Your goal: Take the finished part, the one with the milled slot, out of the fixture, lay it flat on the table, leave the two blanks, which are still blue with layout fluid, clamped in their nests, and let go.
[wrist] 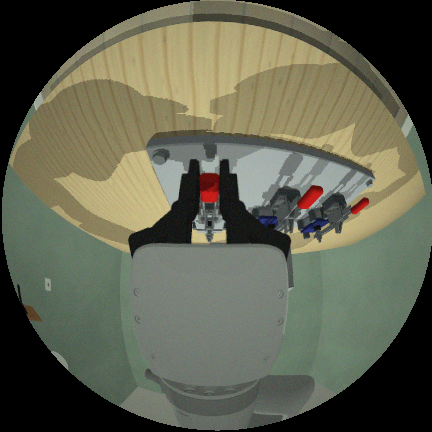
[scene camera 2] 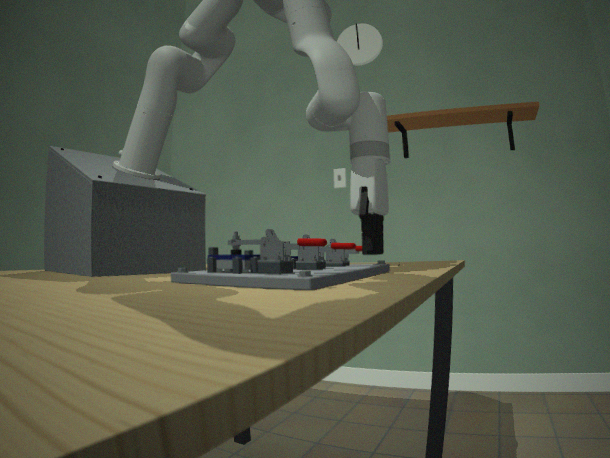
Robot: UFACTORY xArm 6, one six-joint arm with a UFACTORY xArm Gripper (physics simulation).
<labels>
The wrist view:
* my gripper: 209, 168
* fixture plate: 262, 166
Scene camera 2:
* my gripper: 373, 254
</labels>
